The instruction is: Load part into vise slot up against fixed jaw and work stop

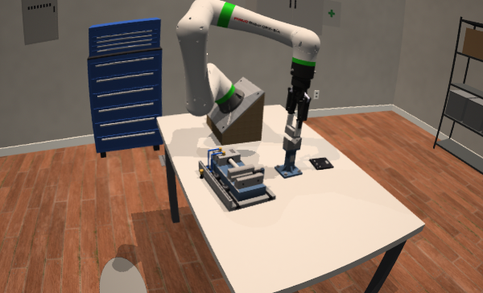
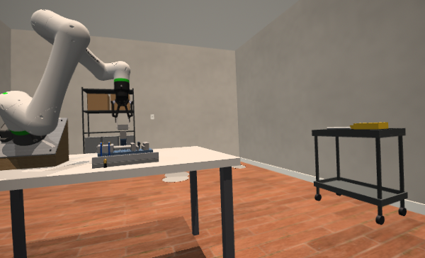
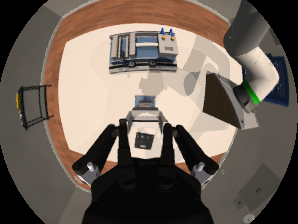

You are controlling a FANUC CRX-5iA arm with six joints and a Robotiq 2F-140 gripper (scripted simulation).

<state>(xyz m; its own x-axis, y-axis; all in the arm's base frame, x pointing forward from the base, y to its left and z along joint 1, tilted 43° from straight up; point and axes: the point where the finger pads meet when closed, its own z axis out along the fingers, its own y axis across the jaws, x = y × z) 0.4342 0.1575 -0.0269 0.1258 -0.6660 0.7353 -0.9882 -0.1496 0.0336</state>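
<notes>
Now: the part 2 cm below my hand. Also, from my hand: dark infeed plate (2 cm behind, 18 cm to the left, 21 cm below).
</notes>
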